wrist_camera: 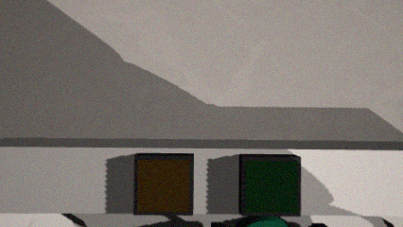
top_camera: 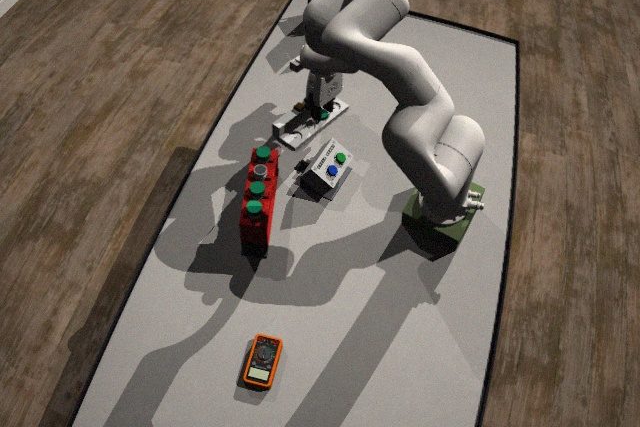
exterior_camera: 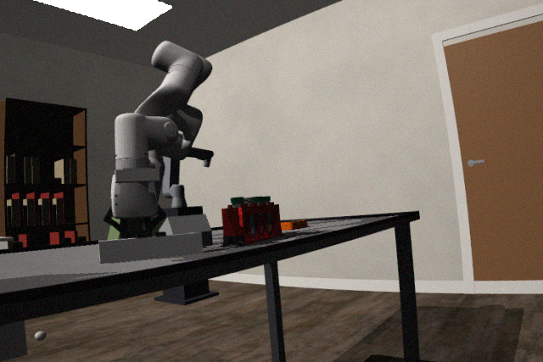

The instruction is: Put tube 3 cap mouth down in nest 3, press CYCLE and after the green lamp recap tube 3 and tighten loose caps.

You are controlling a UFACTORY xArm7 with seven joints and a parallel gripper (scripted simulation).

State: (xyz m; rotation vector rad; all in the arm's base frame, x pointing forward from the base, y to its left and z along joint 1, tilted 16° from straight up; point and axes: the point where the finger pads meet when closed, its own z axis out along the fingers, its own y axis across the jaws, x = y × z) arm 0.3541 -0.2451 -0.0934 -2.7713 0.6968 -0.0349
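Now: hand 80 mm past the blue key, 230 mm to the right of it and 30 mm below it. Also, from my hand: key housing (70 mm behind, 200 mm to the left, 20 mm above); green key (90 mm behind, 180 mm to the left, 30 mm above); orange multimeter (50 mm behind, 720 mm to the left, 20 mm below).
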